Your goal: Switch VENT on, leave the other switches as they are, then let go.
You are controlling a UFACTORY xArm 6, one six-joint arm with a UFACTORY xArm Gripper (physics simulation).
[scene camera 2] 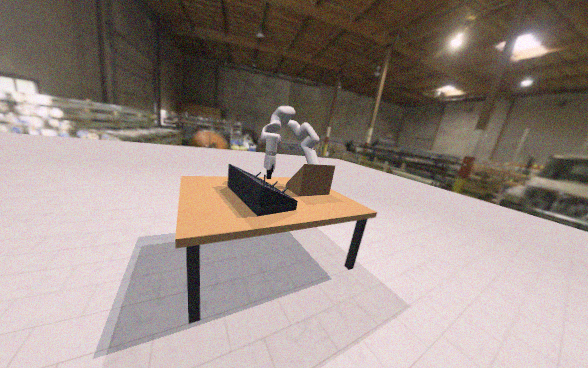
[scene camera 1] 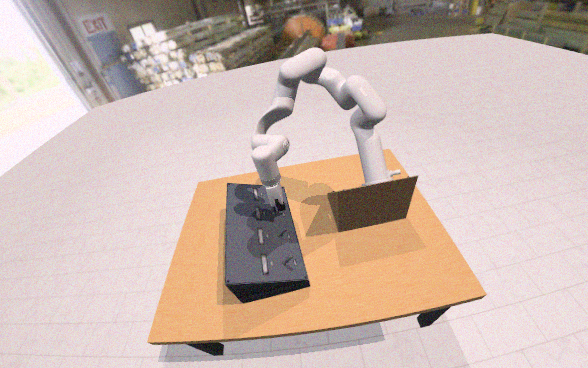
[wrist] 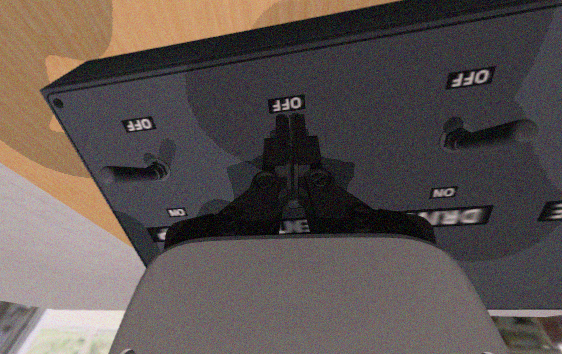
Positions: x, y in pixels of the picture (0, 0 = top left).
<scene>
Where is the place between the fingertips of my gripper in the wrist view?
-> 290, 134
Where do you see a lamp lever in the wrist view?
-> At 109, 174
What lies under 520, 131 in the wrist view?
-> A drive lever.
</scene>
